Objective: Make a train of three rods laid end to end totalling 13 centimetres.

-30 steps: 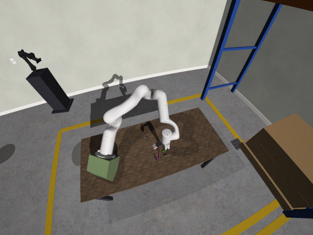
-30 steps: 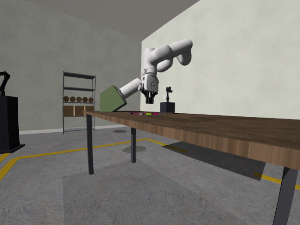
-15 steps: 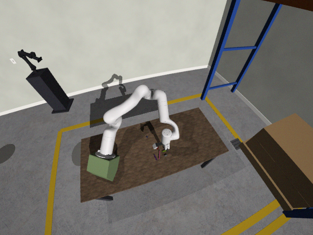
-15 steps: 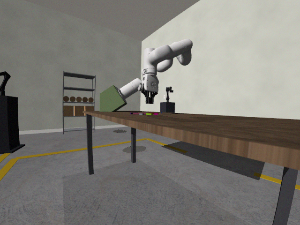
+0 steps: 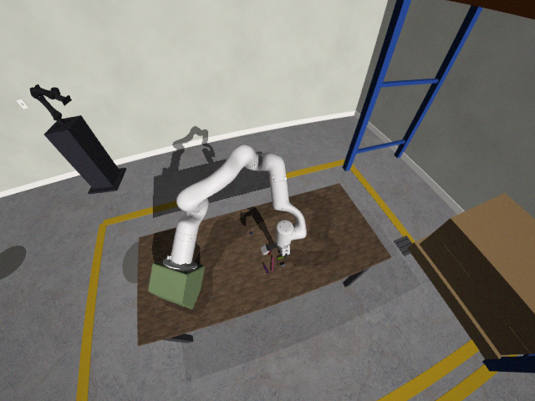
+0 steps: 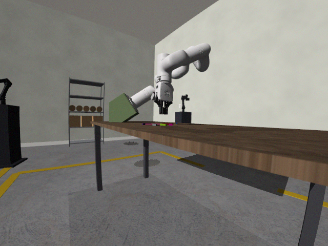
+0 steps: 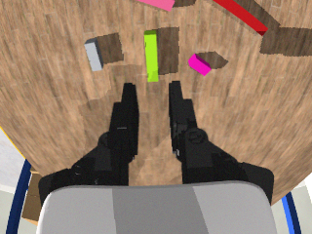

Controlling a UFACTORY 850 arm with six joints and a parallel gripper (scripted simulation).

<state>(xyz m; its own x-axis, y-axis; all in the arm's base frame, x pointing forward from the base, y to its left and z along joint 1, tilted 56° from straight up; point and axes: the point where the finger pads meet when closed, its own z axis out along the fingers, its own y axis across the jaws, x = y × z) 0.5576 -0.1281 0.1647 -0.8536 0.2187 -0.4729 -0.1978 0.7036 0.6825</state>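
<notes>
Right now my hand is 8 cm above the lime rod. Also, from my hand: magenta rod 8 cm below, 5 cm to the left; then pink rod 8 cm below, 6 cm behind, 4 cm to the right; then grey rod 8 cm below, 5 cm to the right, 1 cm ahead.
</notes>
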